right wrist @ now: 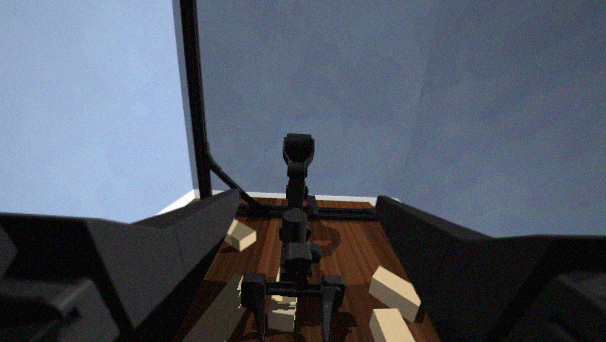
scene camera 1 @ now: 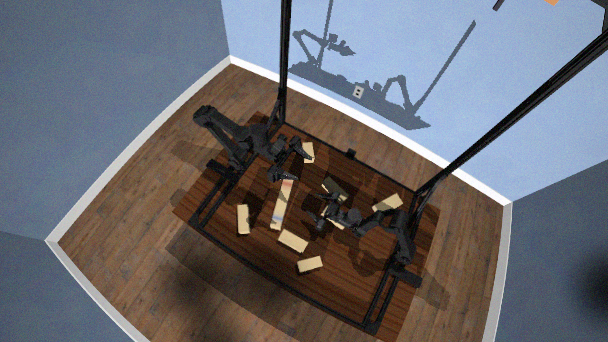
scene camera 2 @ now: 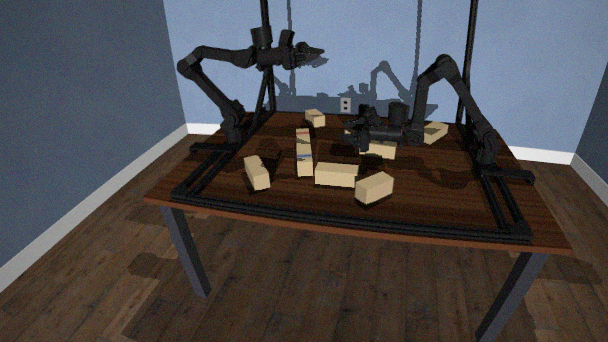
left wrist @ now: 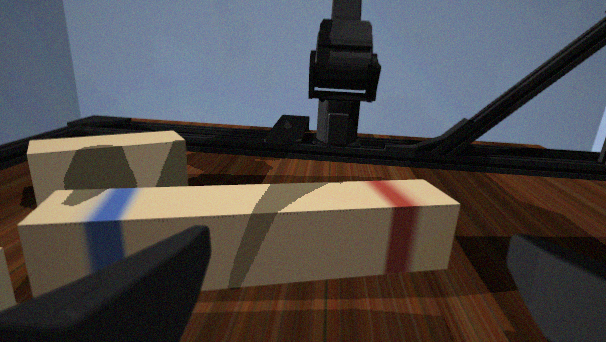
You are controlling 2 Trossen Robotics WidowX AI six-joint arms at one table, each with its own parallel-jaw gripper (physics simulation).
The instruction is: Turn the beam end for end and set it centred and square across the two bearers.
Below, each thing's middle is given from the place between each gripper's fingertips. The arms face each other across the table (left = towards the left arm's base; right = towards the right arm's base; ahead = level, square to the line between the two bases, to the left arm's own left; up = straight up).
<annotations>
The beam (left wrist: 261,234) is 5 cm ahead of my left hand, 12 cm to the right of it and 6 cm below it.
Now: the beam 320 mm below my right hand, 60 mm to the right of it and 50 mm ahead of it.
</annotations>
